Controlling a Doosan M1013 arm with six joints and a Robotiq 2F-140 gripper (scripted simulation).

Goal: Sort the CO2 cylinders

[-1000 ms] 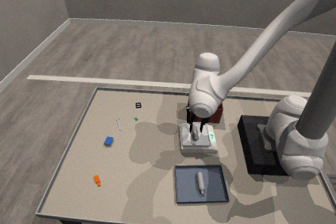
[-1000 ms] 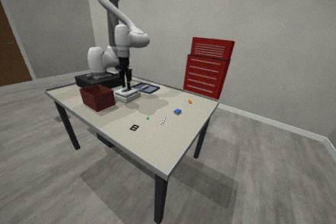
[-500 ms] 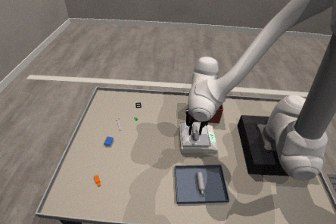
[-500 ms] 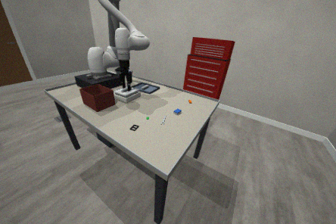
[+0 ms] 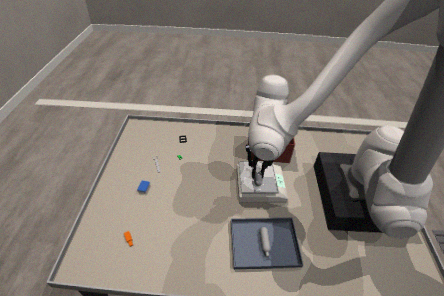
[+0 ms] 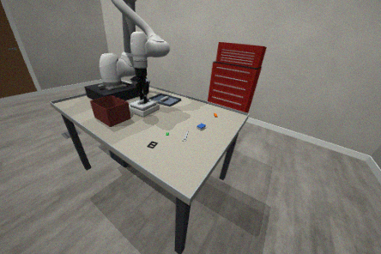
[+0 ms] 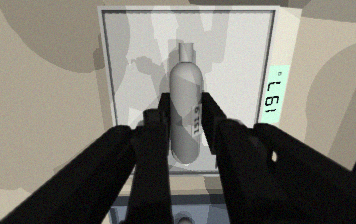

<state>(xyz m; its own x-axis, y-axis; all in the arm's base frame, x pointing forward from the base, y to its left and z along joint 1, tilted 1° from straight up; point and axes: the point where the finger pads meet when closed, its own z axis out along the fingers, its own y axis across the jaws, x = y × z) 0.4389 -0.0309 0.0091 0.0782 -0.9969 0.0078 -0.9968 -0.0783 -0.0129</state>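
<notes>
Right now the scale plate is 50 mm below my hand. From my hand the other things lie so: blue-grey tray (270 mm to the left, 90 mm below, 30 mm behind); then red scrap bin (230 mm to the right, 70 mm below, 70 mm behind); then white scale (60 mm below, 10 mm behind).
</notes>
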